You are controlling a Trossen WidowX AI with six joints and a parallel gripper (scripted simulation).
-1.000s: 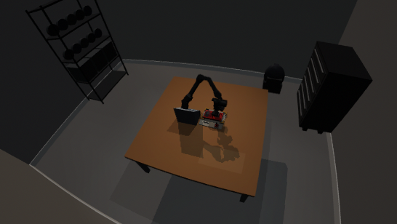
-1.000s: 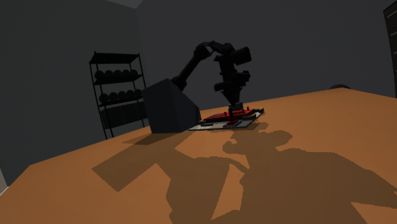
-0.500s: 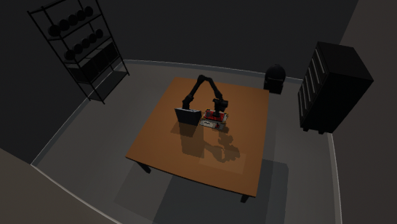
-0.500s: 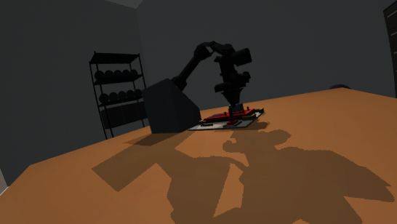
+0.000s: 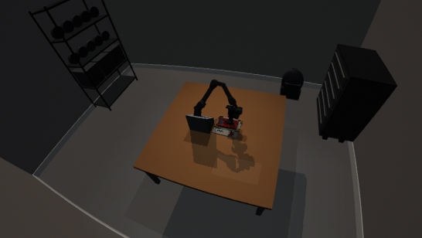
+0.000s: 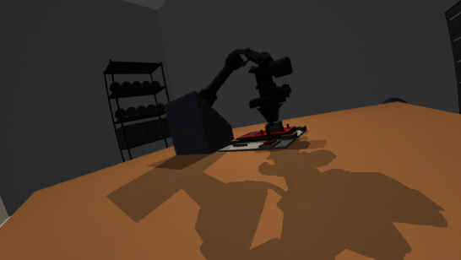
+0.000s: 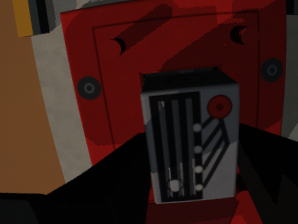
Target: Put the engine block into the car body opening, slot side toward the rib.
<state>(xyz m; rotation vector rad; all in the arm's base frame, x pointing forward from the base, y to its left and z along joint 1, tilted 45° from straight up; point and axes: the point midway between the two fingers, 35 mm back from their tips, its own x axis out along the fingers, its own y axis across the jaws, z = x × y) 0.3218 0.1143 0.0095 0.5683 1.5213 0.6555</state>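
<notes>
The grey baseplate lies 40 mm below my gripper tip, 30 mm behind it and 20 mm to the right of it. From my gripper tip the other things lie so: grey engine block: 10 mm below.
</notes>
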